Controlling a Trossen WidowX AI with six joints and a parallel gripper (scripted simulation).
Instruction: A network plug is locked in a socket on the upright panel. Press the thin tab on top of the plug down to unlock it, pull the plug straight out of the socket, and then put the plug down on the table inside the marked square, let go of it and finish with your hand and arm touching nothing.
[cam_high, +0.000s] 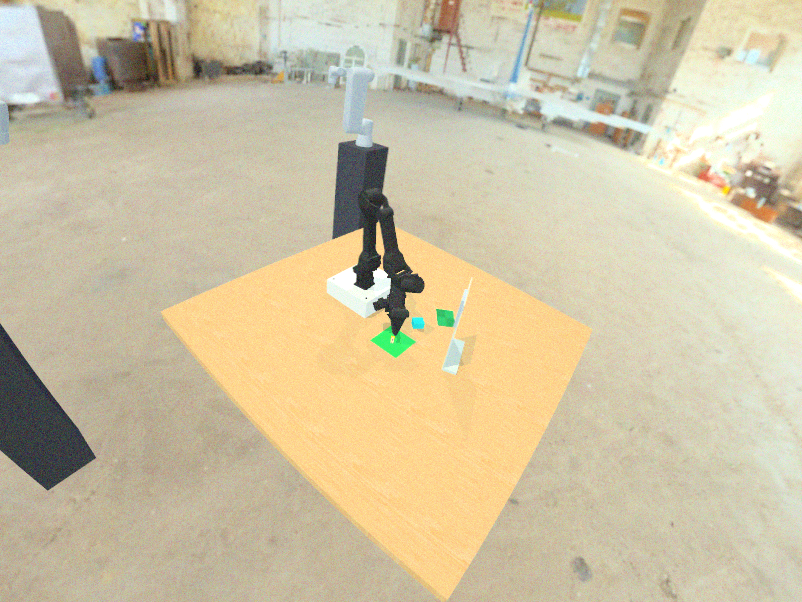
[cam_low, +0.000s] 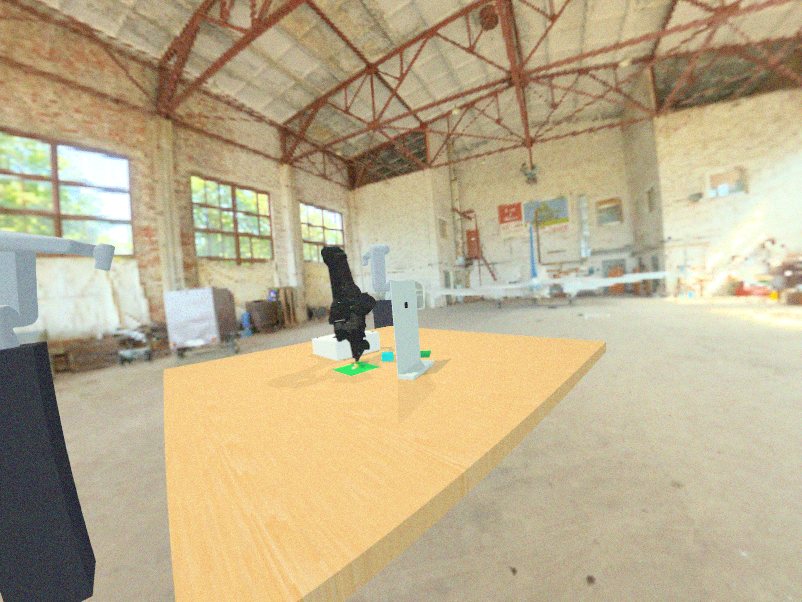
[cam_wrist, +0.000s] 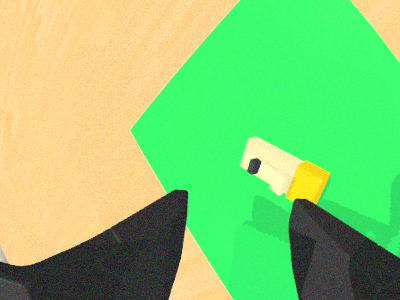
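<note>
My gripper tip is now 2 cm above the network plug. Round my gripper tip: white upright panel (19 cm ahead, 8 cm to the left, 10 cm above); green marked square (3 cm below).
</note>
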